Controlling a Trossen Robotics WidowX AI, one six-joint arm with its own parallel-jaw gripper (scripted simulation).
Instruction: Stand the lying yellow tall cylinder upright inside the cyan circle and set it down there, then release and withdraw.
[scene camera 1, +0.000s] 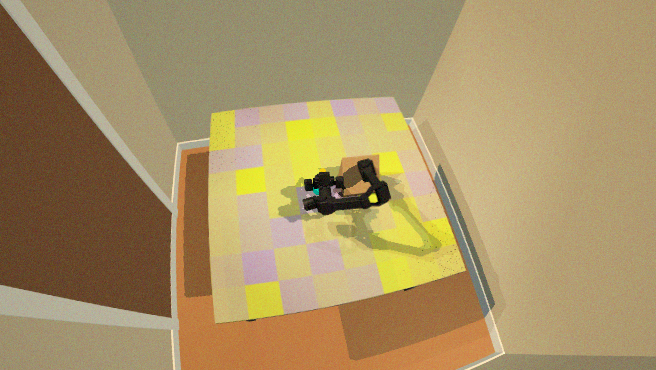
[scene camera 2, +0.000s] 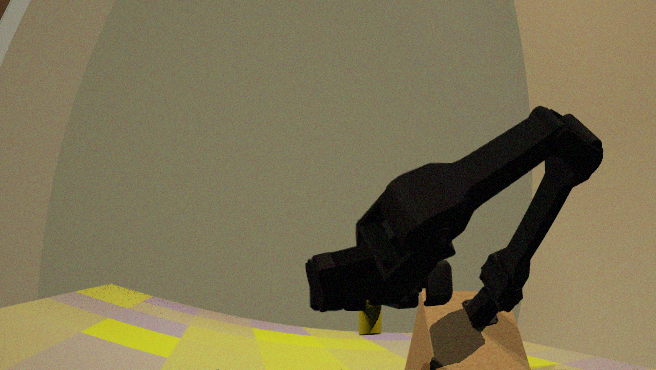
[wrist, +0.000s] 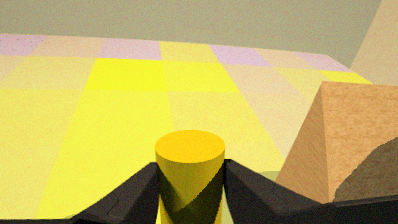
my gripper: holds a yellow tall cylinder
